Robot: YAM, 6 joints.
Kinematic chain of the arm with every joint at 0, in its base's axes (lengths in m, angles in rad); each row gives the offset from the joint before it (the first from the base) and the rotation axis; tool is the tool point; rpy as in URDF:
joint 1: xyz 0 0 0.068 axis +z
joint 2: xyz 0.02 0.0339 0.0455 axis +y
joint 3: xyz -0.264 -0.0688 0 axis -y
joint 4: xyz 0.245 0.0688 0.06 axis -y
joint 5: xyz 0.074 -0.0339 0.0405 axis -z
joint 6: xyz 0.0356 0 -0.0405 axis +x
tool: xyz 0 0 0 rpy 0 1.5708 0
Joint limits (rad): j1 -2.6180..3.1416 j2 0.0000..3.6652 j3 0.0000..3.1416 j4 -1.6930..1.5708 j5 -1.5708..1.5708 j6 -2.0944..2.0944
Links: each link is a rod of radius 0.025 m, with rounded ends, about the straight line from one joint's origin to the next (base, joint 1, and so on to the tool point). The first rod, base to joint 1, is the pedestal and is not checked.
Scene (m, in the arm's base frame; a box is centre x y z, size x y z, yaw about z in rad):
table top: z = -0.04
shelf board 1: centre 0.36 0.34 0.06 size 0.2 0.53 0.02 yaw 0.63
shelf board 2: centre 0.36 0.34 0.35 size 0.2 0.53 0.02 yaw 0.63
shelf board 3: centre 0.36 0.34 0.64 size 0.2 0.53 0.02 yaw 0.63
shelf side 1: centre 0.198 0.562 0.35 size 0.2 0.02 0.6 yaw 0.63
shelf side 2: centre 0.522 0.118 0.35 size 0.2 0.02 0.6 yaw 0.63
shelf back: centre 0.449 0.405 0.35 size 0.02 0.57 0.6 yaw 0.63
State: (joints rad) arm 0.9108 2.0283 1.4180 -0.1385 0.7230 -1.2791
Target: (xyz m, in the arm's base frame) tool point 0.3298 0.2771 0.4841
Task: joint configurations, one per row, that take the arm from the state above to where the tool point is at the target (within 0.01 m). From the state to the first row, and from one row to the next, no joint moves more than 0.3 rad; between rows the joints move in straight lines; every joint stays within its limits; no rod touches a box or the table.
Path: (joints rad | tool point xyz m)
1: 0.9852 1.7925 1.1655 -0.2855 0.7414 -1.2791 | 0.2262 0.2976 0.1966
2: 1.0596 1.5567 0.9130 -0.4324 0.7598 -1.2791 | 0.1660 0.2459 0.1906
3: 0.9826 1.4642 1.1120 -0.3544 0.7527 -1.2791 | 0.1970 0.2516 0.2829
4: 0.9056 1.3717 1.3110 -0.2763 0.7455 -1.2791 | 0.2106 0.2294 0.3842
5: 0.8286 1.2792 1.5101 -0.1983 0.7384 -1.2791 | 0.1996 0.1822 0.4841
6: 0.7893 1.5737 1.7637 -0.0624 0.7035 -1.2791 | 0.2631 0.2325 0.4956
7: 0.7500 1.8683 2.0173 0.0735 0.6685 -1.2791 | 0.3298 0.2771 0.4841

